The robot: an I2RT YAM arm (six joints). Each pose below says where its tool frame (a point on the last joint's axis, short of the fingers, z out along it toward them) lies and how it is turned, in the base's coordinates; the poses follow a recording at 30 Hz.
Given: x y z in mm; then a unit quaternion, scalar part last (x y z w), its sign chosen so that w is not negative.
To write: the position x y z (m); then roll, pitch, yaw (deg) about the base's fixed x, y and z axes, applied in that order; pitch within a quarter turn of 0, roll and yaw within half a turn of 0. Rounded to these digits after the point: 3 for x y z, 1 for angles.
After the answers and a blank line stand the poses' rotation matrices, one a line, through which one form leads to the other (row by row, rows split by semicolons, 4 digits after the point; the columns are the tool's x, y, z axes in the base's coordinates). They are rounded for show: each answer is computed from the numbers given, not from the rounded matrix.
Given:
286 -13 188 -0.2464 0.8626 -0.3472 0.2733
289 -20 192 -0.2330 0.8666 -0.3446 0.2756
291 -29 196 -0.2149 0.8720 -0.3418 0.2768
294 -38 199 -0.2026 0.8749 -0.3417 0.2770
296 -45 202 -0.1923 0.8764 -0.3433 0.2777
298 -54 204 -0.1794 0.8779 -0.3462 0.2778
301 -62 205 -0.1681 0.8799 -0.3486 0.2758
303 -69 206 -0.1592 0.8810 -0.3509 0.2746
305 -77 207 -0.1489 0.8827 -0.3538 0.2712
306 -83 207 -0.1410 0.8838 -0.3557 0.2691
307 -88 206 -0.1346 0.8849 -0.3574 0.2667
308 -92 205 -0.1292 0.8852 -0.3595 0.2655
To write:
0.286 -0.013 0.188 -129.7 17.5 -139.9
0.289 -0.020 0.192 -130.1 18.5 -141.2
0.291 -0.029 0.196 -130.6 19.6 -143.2
0.294 -0.038 0.199 -130.8 20.3 -144.6
0.296 -0.045 0.202 -130.7 20.8 -145.6
0.298 -0.054 0.204 -130.6 21.3 -147.0
0.301 -0.062 0.205 -130.6 21.6 -148.3
0.303 -0.069 0.206 -130.5 21.8 -149.3
0.305 -0.077 0.207 -130.5 21.9 -150.6
0.306 -0.083 0.207 -130.5 22.0 -151.6
0.307 -0.088 0.206 -130.5 22.1 -152.4
0.308 -0.092 0.205 -130.4 22.2 -153.1

-0.7292 -0.2353 0.6426; -0.6148 0.6375 -0.4643; -0.3004 -0.7336 -0.6095
-0.7395 -0.2139 0.6383; -0.5938 0.6539 -0.4688; -0.3171 -0.7257 -0.6106
-0.7544 -0.1856 0.6296; -0.5640 0.6740 -0.4771; -0.3358 -0.7151 -0.6131
-0.7644 -0.1652 0.6232; -0.5438 0.6844 -0.4857; -0.3462 -0.7102 -0.6130
-0.7718 -0.1464 0.6188; -0.5277 0.6903 -0.4949; -0.3547 -0.7085 -0.6101
-0.7813 -0.1227 0.6120; -0.5074 0.6959 -0.5082; -0.3636 -0.7076 -0.6059
-0.7914 -0.1035 0.6025; -0.4881 0.7005 -0.5207; -0.3681 -0.7061 -0.6049
-0.7985 -0.0878 0.5955; -0.4732 0.7031 -0.5308; -0.3721 -0.7057 -0.6029
-0.8086 -0.0710 0.5841; -0.4547 0.7053 -0.5438; -0.3734 -0.7053 -0.6026
-0.8154 -0.0578 0.5760; -0.4407 0.7072 -0.5529; -0.3754 -0.7047 -0.6021
-0.8215 -0.0476 0.5682; -0.4288 0.7083 -0.5607; -0.3758 -0.7043 -0.6023
-0.8256 -0.0378 0.5629; -0.4196 0.7081 -0.5679; -0.3771 -0.7051 -0.6005

